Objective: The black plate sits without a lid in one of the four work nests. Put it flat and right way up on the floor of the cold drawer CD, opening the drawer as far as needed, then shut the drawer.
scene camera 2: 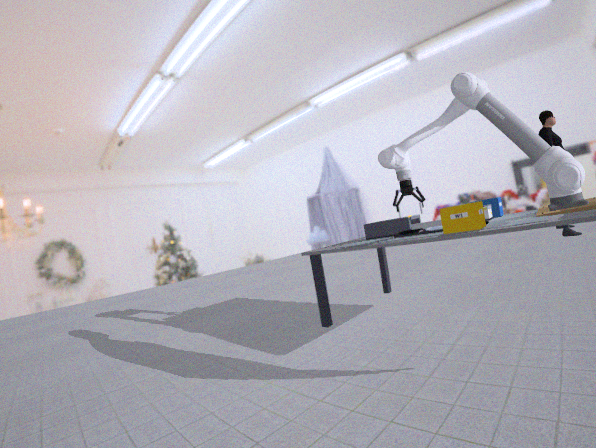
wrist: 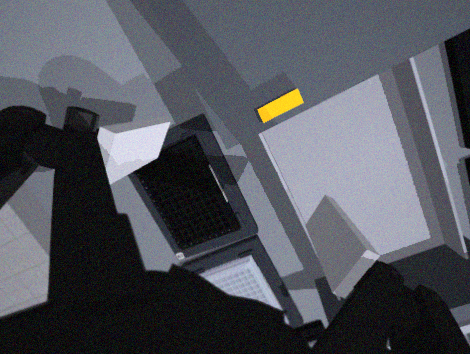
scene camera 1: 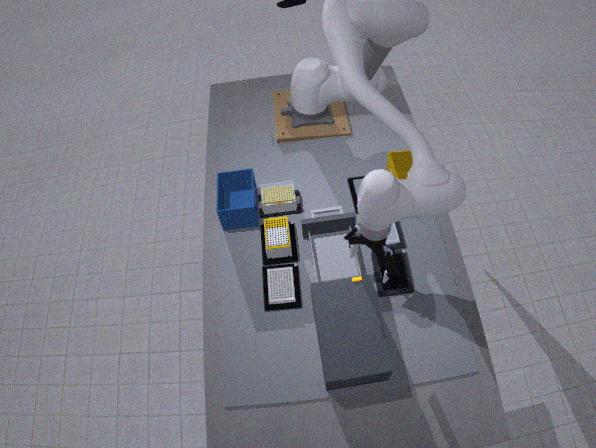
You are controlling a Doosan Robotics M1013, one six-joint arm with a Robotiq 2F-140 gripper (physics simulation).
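Seen in the pictures: gripper, fingertip midpoint: (scene camera 2: 411,215) (wrist: 240,176) (scene camera 1: 369,267); arm's base, origin of the base link: (scene camera 2: 567,205) (scene camera 1: 309,112).
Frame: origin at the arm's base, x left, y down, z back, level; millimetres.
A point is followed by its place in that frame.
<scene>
The black plate (scene camera 1: 398,270) (wrist: 192,195) @(x 141, y -7, z -830 mm) lies without a lid in a dark work nest on the right side of the drawer cabinet in scene camera 1. My gripper (scene camera 1: 369,261) @(x 61, y -87, z -845 mm) (scene camera 2: 410,208) @(x 61, y -87, z -845 mm) (wrist: 240,176) @(x 61, y -87, z -845 mm) is open and empty. It hangs above the space between this nest and the drawer, and one finger overlaps the nest in scene camera 1. The drawer (scene camera 1: 336,257) @(x -26, y 1, z -740 mm) (wrist: 350,175) @(x -32, y 1, z -769 mm) stands open, with its pale floor showing. Its front panel (scene camera 1: 320,227) @(x -63, y -40, z -637 mm) faces the robot base, with a handle (scene camera 1: 326,212) @(x -32, y -49, z -585 mm) on it. No CD label is readable.
A white plate (scene camera 1: 394,234) @(x 193, y 3, z -686 mm) (wrist: 245,280) @(x 140, y -6, z -693 mm) sits in the neighbouring nest. The cabinet body (scene camera 1: 350,330) @(x -39, y -83, z -1043 mm) (scene camera 2: 387,228) @(x 60, y -34, z -1021 mm) bears a yellow marker (scene camera 1: 356,279) @(x 11, y -87, z -880 mm) (wrist: 281,106) @(x 13, y -87, z -877 mm). Left are a pale plate (scene camera 1: 281,285) @(x -223, y -1, z -815 mm), a yellow-topped rack (scene camera 1: 277,235) @(x -212, y -58, z -654 mm) and a blue bin (scene camera 1: 237,200) @(x -346, y 15, z -420 mm). A yellow bin (scene camera 1: 400,164) @(x 294, y -28, z -397 mm) (scene camera 2: 462,217) @(x 371, y -45, z -470 mm) stands right.
</scene>
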